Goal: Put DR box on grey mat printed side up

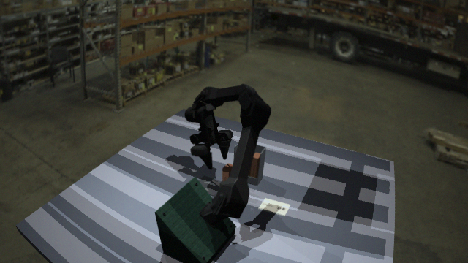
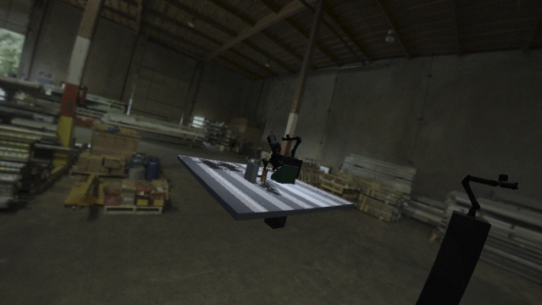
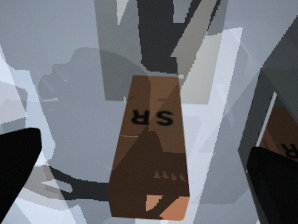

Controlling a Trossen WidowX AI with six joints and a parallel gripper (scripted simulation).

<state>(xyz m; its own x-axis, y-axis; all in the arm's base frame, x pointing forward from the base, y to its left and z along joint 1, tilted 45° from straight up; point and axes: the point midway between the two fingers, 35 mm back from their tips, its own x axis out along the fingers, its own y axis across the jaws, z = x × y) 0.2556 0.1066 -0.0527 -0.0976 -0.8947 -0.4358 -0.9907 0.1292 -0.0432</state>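
Now: gripper tip 20 mm to the right of the grey mat and 120 mm above it. Also, from my gripper tip: white card 10 mm behind, 240 mm to the right, 120 mm below.
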